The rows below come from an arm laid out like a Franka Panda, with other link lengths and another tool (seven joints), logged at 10 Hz.
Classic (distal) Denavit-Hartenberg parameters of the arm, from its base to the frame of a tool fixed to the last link. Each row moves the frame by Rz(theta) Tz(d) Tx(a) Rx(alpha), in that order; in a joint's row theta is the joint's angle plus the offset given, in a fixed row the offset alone. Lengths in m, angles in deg.
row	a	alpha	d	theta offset
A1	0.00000	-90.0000	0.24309	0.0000
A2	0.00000	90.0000	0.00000	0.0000
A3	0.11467	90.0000	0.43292	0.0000
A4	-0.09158	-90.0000	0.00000	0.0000
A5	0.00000	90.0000	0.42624	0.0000
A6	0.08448	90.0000	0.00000	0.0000
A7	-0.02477	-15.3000	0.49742	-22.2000
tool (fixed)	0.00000	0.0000	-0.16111	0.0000
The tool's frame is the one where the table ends.
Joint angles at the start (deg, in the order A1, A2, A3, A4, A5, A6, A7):
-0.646 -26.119 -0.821 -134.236 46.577 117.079 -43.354
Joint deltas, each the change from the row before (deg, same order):
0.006 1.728 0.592 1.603 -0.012 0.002 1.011
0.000 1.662 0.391 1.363 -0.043 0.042 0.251
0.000 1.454 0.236 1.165 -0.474 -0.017 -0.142
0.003 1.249 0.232 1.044 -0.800 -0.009 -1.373
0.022 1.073 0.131 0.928 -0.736 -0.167 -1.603
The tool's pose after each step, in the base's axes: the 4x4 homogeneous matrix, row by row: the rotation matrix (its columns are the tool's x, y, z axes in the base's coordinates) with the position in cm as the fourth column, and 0 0 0 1 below. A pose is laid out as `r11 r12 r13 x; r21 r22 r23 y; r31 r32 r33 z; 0 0 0 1`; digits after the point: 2 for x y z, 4 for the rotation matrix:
0.6178 0.6529 0.4381 47.70; 0.4685 -0.7532 0.4617 19.93; 0.6315 -0.0800 -0.7713 38.89; 0 0 0 1
0.6213 0.6544 0.4310 48.73; 0.4718 -0.7515 0.4610 20.25; 0.6256 -0.0831 -0.7757 38.74; 0 0 0 1
0.6195 0.6605 0.4242 49.56; 0.4832 -0.7467 0.4571 20.28; 0.6186 -0.0782 -0.7818 38.41; 0 0 0 1
0.5994 0.6806 0.4212 50.22; 0.5115 -0.7305 0.4525 20.12; 0.6157 -0.0558 -0.7860 37.94; 0 0 0 1
0.5759 0.7026 0.4179 50.74; 0.5401 -0.7108 0.4506 19.93; 0.6137 -0.0338 -0.7888 37.52; 0 0 0 1

